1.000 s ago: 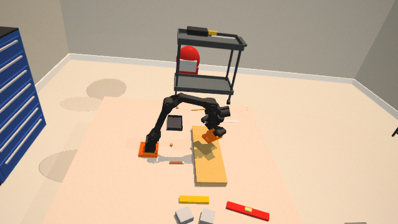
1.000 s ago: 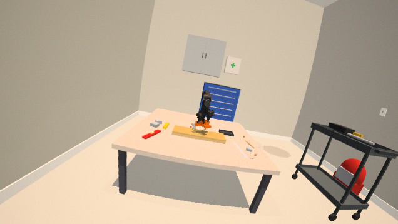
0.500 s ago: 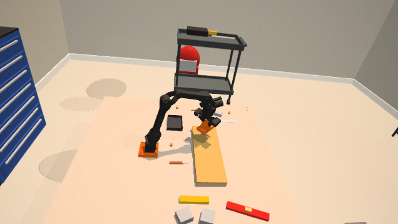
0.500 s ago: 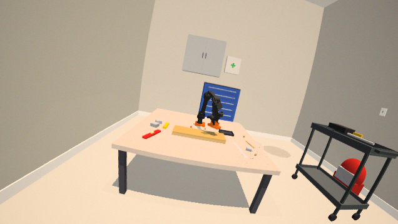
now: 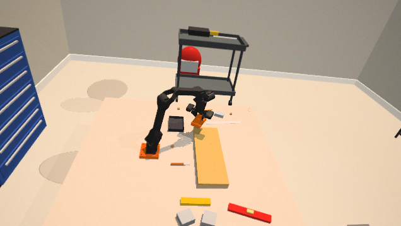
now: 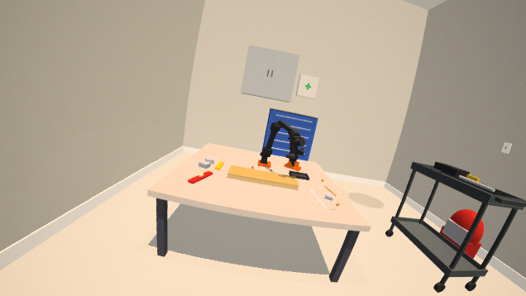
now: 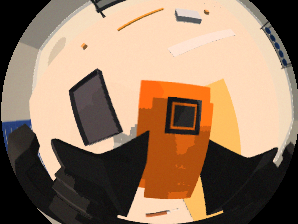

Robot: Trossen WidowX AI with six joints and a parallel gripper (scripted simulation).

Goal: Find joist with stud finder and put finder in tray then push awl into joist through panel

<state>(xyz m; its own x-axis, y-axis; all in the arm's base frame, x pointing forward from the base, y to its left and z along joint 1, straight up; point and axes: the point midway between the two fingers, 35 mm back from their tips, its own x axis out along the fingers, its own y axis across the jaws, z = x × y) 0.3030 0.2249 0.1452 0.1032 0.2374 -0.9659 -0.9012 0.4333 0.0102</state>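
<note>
Right now the dark tray is 16 cm behind my gripper tip, 12 cm below it and 9 cm to the left of it. From my gripper tip the other things lie so: pencil 32 cm to the left, 13 cm below, 5 cm ahead; white ruler 22 cm ahead, 17 cm to the left, 14 cm below; stud finder 2 cm above, 1 cm to the left.
</note>
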